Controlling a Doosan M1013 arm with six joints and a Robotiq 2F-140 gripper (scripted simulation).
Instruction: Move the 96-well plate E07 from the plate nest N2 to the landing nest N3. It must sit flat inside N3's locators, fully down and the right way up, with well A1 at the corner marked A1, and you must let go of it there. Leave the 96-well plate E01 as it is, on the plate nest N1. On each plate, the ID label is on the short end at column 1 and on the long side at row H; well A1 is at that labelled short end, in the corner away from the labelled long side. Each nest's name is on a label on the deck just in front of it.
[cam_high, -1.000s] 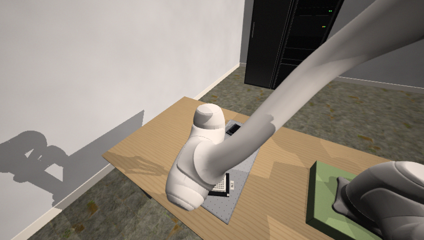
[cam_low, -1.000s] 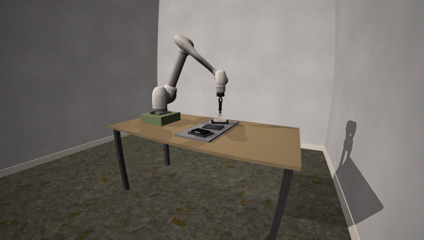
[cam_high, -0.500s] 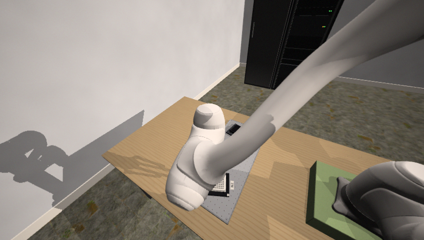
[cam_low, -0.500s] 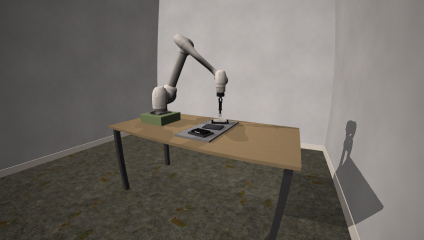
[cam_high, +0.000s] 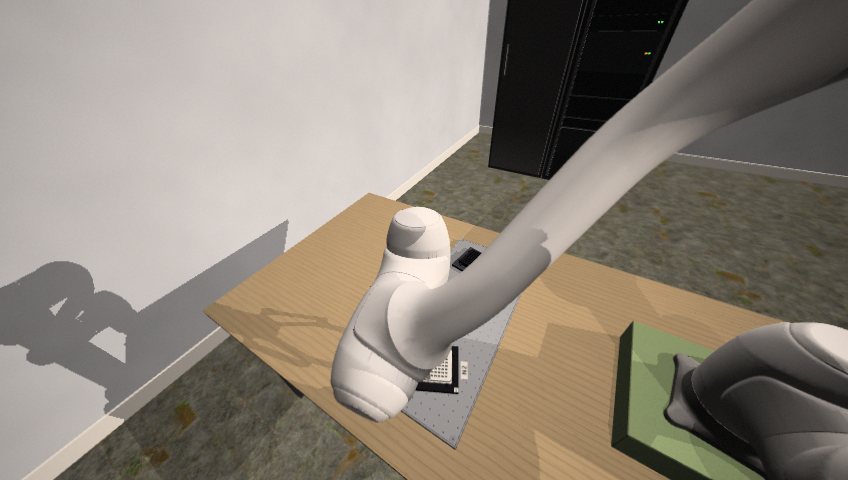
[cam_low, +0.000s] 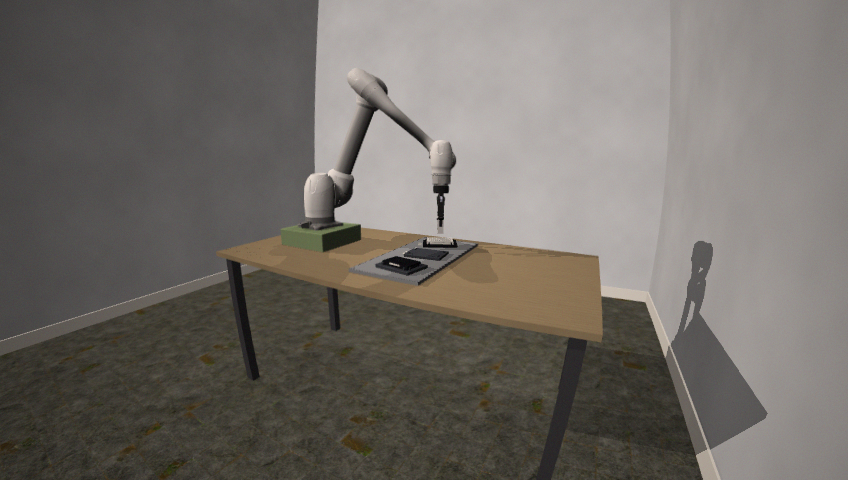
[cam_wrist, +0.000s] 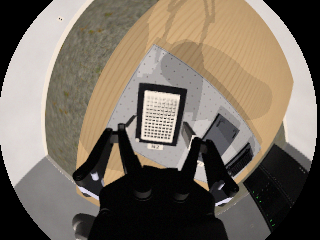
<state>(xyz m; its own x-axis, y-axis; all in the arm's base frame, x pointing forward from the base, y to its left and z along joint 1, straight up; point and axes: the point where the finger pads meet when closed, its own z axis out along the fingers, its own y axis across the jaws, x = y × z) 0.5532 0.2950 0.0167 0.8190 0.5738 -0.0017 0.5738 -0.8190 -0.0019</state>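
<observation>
My gripper is now 70 mm above the white 96-well plate E07. The rest, counted from my hand: landing nest N3 (200 mm to the right, 80 mm below, 60 mm ahead); then n2 label (90 mm below, 80 mm behind, 60 mm to the right); then plate nest N2 (80 mm below).
</observation>
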